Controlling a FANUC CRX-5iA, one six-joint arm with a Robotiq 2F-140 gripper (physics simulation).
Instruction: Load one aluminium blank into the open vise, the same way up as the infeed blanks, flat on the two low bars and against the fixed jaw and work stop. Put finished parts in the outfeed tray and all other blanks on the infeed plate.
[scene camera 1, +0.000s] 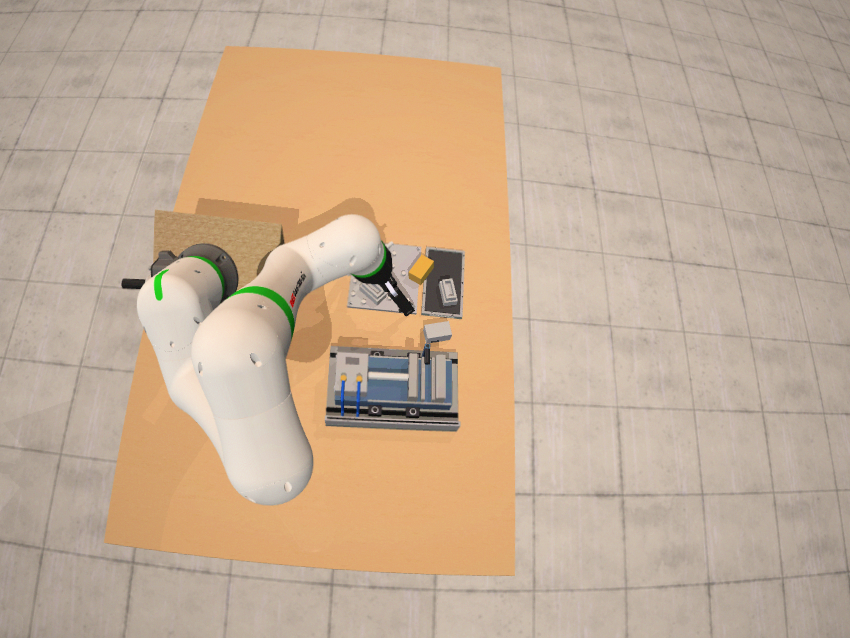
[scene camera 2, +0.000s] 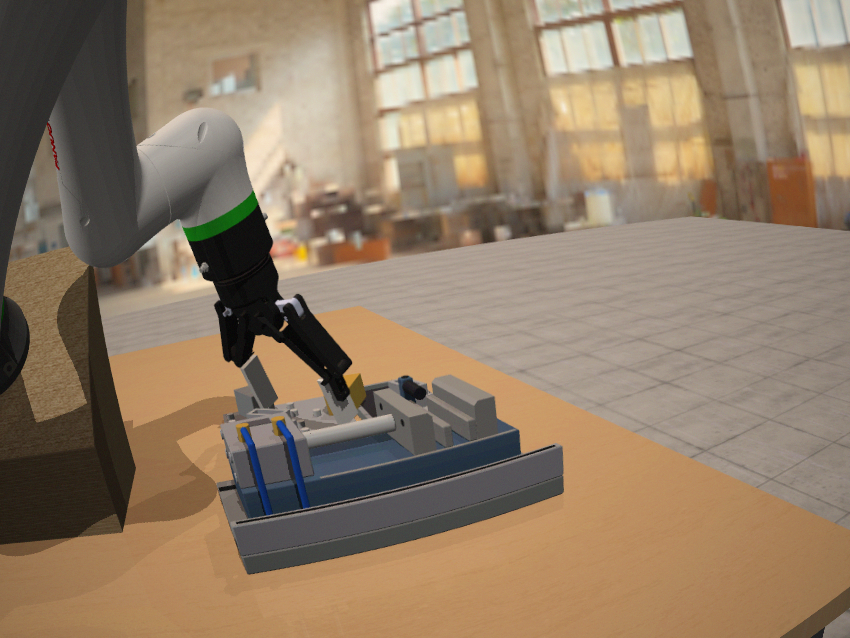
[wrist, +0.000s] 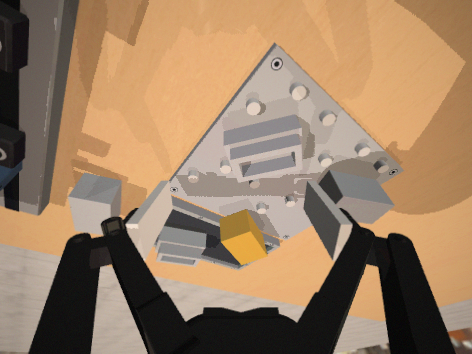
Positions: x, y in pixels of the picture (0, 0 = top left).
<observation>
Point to a grey infeed plate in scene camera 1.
406, 256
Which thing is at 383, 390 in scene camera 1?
A vise base.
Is my gripper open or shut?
Open.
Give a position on a dark outfeed tray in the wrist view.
At 184, 215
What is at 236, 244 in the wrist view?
A brass blank.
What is my gripper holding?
Nothing.
</observation>
